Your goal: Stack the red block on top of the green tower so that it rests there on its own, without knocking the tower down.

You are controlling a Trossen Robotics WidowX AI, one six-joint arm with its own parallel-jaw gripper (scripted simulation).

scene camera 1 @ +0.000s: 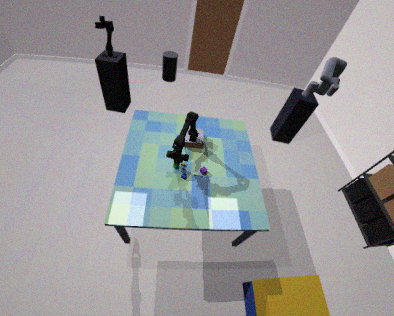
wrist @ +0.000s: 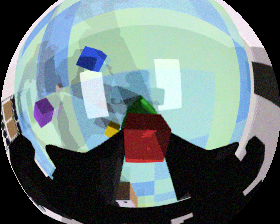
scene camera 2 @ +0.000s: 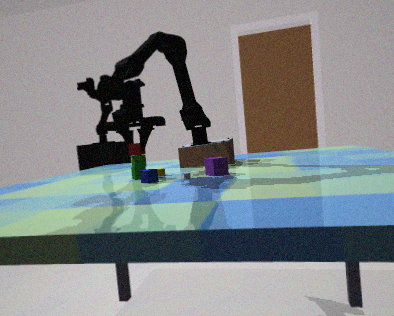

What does my gripper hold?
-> A red block.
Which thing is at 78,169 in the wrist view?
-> My gripper.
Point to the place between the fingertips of my gripper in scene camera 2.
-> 137,152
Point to a red block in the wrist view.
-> At 146,135
